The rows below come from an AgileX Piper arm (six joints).
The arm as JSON. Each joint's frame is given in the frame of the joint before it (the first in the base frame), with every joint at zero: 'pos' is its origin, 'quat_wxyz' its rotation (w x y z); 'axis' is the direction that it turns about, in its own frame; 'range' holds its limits. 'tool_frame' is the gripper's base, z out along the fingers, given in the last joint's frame.
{
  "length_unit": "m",
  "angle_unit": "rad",
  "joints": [
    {
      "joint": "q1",
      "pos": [
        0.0,
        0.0,
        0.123
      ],
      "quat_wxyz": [
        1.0,
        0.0,
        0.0,
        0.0
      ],
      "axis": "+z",
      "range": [
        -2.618,
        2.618
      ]
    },
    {
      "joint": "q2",
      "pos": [
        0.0,
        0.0,
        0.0
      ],
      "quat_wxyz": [
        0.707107,
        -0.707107,
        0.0,
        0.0
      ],
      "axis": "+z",
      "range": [
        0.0,
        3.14
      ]
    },
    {
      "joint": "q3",
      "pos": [
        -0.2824,
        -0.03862,
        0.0
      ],
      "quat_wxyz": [
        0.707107,
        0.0,
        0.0,
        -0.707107
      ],
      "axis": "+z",
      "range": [
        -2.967,
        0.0
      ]
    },
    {
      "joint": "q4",
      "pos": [
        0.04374,
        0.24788,
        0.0
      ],
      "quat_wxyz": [
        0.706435,
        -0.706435,
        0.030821,
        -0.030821
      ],
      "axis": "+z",
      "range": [
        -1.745,
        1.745
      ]
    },
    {
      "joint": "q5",
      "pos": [
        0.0,
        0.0,
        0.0
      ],
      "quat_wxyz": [
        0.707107,
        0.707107,
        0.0,
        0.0
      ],
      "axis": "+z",
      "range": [
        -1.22,
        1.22
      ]
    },
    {
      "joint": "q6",
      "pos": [
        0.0,
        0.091,
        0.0
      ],
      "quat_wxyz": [
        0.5,
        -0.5,
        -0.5,
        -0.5
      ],
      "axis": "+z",
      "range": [
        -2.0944,
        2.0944
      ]
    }
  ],
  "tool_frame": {
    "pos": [
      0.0,
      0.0,
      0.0
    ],
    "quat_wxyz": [
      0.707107,
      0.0,
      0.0,
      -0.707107
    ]
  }
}
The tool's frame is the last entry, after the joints.
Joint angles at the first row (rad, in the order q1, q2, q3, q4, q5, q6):
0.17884, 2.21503, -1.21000, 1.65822, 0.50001, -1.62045
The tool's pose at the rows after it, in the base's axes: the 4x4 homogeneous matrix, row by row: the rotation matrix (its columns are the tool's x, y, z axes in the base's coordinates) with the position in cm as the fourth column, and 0 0 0 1 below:
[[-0.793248 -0.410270 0.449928 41.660], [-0.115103 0.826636 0.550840 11.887], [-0.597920 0.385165 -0.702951 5.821], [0 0 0 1]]
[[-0.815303 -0.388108 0.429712 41.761], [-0.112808 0.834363 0.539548 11.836], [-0.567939 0.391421 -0.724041 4.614], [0 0 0 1]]
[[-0.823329 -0.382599 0.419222 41.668], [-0.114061 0.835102 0.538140 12.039], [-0.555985 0.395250 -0.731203 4.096], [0 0 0 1]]
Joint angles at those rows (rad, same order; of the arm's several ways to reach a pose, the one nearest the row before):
0.18099, 2.28823, -1.26890, 1.60530, 0.47926, -1.57635
0.18098, 2.32175, -1.28522, 1.57315, 0.47057, -1.53328
0.18648, 2.33482, -1.28830, 1.56910, 0.46798, -1.52343

